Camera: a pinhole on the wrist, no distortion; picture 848 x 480 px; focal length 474.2 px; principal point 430.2 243.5 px. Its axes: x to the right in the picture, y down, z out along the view. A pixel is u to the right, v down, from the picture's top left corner.
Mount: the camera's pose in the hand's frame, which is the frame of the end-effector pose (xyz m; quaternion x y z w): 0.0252 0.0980 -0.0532 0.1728 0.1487 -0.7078 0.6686
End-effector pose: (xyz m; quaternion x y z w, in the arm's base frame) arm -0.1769 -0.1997 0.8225 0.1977 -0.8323 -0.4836 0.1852
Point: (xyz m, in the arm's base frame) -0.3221 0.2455 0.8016
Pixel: 54 82
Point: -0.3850 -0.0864 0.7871
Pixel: 283 433
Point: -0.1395 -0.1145 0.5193
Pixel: 687 100
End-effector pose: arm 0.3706 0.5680 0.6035 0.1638 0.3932 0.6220 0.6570
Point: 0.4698 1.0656 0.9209
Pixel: outside the picture
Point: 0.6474 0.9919 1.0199
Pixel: 103 452
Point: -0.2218 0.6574 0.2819
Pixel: behind the camera
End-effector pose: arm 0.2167 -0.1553 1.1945 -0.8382 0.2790 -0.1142 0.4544
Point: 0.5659 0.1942 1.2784
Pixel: 614 321
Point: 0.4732 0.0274 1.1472
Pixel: 504 371
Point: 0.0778 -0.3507 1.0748
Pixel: behind the camera
